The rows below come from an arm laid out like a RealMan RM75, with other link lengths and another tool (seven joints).
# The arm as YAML. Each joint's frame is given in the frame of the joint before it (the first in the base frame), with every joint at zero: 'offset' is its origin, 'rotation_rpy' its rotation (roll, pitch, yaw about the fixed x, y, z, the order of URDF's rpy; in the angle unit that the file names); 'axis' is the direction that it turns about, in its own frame. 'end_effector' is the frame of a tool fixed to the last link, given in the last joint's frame.
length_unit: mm
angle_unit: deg
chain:
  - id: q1
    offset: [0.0, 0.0, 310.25]
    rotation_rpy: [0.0, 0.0, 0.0]
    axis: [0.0, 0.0, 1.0]
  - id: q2
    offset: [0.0, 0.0, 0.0]
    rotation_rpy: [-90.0, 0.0, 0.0]
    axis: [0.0, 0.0, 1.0]
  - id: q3
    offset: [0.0, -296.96, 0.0]
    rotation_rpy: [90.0, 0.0, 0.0]
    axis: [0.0, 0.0, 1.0]
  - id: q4
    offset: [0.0, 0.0, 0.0]
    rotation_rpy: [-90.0, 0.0, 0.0]
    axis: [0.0, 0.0, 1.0]
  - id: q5
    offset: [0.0, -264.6, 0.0]
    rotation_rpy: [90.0, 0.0, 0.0]
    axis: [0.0, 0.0, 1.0]
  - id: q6
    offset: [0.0, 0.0, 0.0]
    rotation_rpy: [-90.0, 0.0, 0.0]
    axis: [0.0, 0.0, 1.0]
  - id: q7
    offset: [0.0, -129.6, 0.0]
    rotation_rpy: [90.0, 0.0, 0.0]
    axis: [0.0, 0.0, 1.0]
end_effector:
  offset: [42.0, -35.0, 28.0]
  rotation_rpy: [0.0, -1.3, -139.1]
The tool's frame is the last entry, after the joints.
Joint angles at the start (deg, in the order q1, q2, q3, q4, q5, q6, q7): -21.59 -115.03 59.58 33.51 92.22 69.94 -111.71
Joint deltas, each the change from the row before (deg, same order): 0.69 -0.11 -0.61 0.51 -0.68 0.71 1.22; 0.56 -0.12 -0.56 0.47 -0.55 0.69 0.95; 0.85 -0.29 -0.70 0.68 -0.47 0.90 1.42; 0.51 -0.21 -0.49 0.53 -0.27 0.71 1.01; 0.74 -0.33 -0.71 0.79 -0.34 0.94 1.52; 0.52 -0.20 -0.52 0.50 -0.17 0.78 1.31; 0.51 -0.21 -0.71 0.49 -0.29 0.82 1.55; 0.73 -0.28 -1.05 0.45 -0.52 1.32 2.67; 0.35 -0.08 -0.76 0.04 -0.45 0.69 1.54; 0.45 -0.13 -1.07 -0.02 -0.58 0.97 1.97
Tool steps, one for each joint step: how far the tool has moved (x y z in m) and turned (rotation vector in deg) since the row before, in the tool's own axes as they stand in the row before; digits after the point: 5 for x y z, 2 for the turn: -0.00097 -0.00029 -0.00509 -0.37 -1.13 0.69; -0.00129 -0.00040 -0.00415 -0.26 -1.02 0.56; -0.00059 -0.00179 -0.00515 -0.26 -1.12 0.91; -0.00145 -0.00131 -0.00304 -0.07 -0.81 0.80; -0.00212 -0.00184 -0.00442 -0.19 -1.10 1.25; -0.00156 -0.00153 -0.00337 -0.05 -0.73 1.12; -0.00230 -0.00099 -0.00403 -0.24 -0.93 1.30; -0.00291 -0.00201 -0.00617 -0.34 -1.41 2.09; -0.00155 -0.00010 -0.00443 -0.49 -0.88 1.07; -0.00182 -0.00036 -0.00593 -0.68 -1.19 1.29
